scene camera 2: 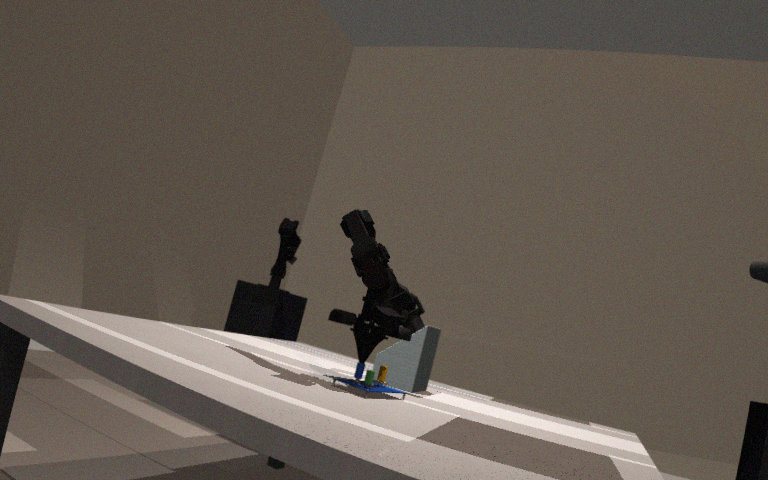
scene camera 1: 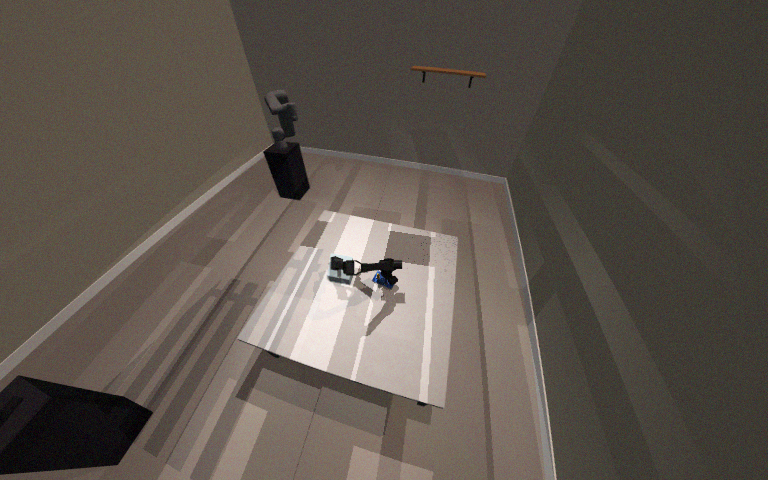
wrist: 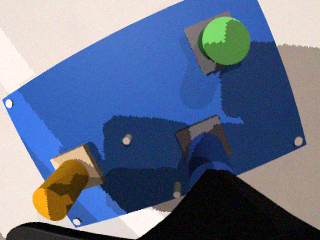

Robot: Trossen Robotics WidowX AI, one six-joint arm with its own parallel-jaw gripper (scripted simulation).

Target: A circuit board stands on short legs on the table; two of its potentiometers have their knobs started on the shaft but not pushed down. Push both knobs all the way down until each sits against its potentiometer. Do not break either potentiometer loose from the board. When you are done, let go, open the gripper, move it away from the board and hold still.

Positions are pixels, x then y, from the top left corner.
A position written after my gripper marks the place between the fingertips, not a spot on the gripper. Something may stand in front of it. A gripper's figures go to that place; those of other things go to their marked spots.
Labels:
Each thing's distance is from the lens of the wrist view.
my gripper point(wrist: 215, 180): 10 cm
blue knob point(wrist: 206, 151): 11 cm
orange knob point(wrist: 56, 195): 12 cm

